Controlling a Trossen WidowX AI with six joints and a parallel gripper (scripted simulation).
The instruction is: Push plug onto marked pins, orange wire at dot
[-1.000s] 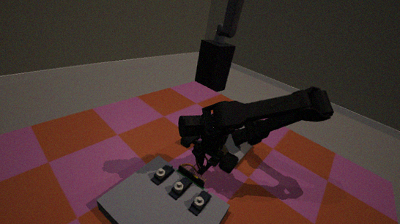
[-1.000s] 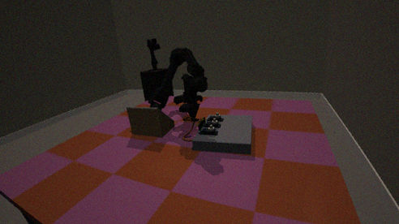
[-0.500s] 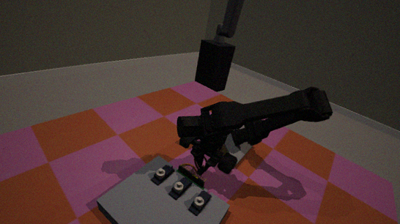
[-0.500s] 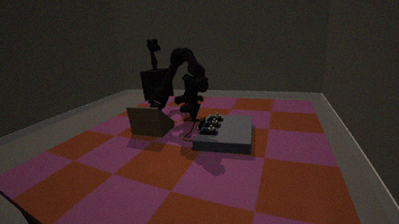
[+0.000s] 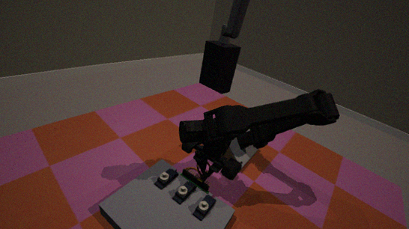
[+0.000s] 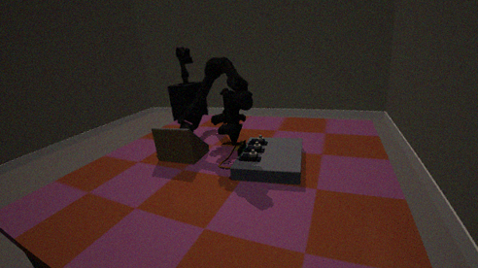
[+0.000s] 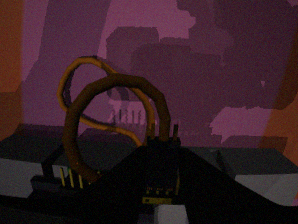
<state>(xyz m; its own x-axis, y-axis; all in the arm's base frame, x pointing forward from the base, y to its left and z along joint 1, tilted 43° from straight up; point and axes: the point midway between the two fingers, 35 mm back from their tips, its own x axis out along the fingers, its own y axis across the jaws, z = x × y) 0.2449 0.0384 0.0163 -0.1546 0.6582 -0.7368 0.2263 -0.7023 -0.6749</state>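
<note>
The yellow band lies 3 cm ahead of my gripper tip and 1 cm to the left of it. From my gripper tip the other things lie so: grey printed holder (19 cm ahead, 5 cm below, 3 cm to the left); then pin row (4 cm ahead, 1 cm to the right, 1 cm below).
</note>
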